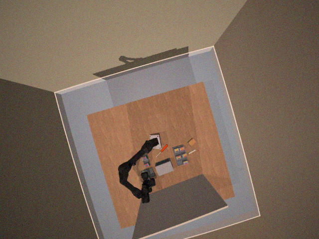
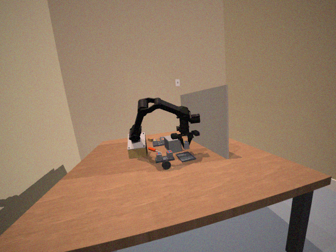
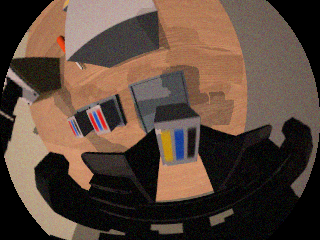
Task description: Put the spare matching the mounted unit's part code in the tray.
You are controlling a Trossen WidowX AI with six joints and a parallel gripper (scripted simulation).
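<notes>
Right now my gripper tip is 7 cm above the flat grey tray and 1 cm past it. From my gripper tip the other things lie so: grey mounted unit (20 cm to the left, 5 cm behind, 2 cm below); rack (15 cm behind, 7 cm below, 2 cm to the left); grey panel (21 cm to the left, 20 cm ahead, 15 cm above).
</notes>
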